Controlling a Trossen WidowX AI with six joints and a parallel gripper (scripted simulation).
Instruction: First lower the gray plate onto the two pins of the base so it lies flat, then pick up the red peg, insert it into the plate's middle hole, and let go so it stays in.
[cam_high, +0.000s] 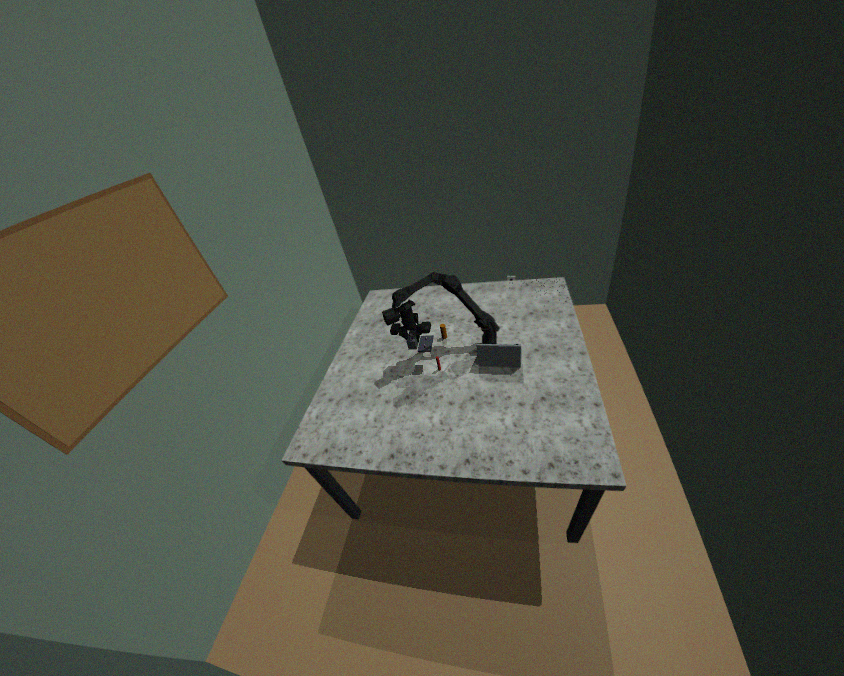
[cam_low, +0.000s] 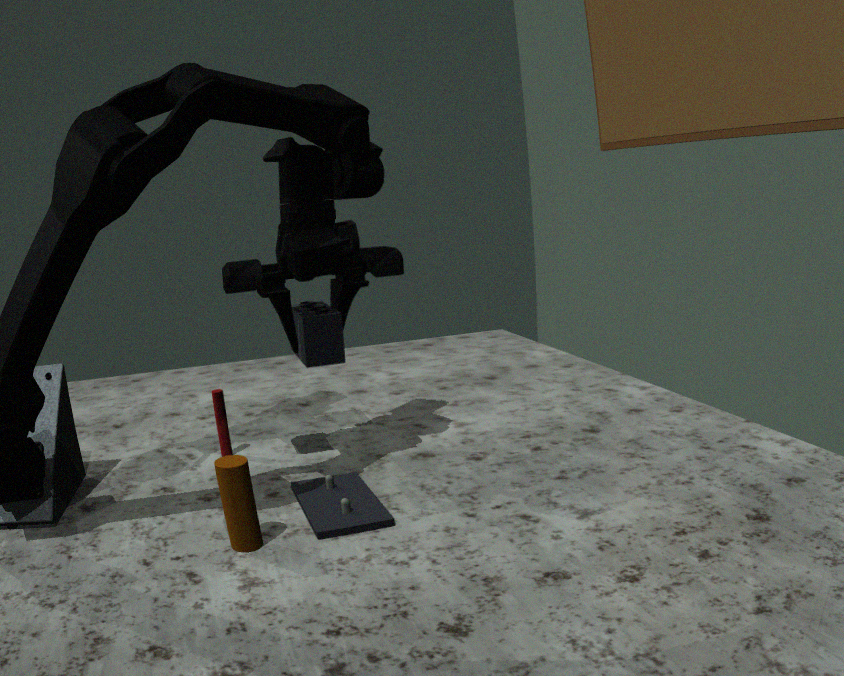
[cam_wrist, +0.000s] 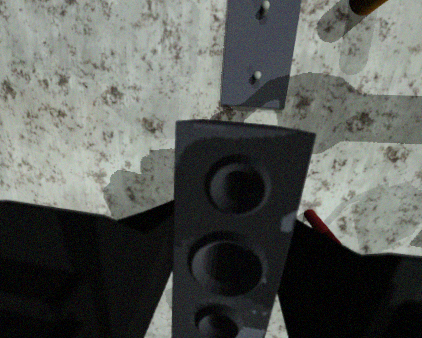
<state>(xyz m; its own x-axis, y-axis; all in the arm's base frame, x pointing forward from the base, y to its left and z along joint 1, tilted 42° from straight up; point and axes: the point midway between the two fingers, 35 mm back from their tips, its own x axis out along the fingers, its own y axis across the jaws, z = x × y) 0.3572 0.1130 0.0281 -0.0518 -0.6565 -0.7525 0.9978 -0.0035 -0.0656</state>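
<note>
Now: gripper tip 120 mm past the red peg, 60 mm to the right of it and 90 mm above it. Also, from my gripper tip: orange cylinder 110 mm behind, 180 mm to the right, 90 mm below; then gray plate 30 mm above.
</note>
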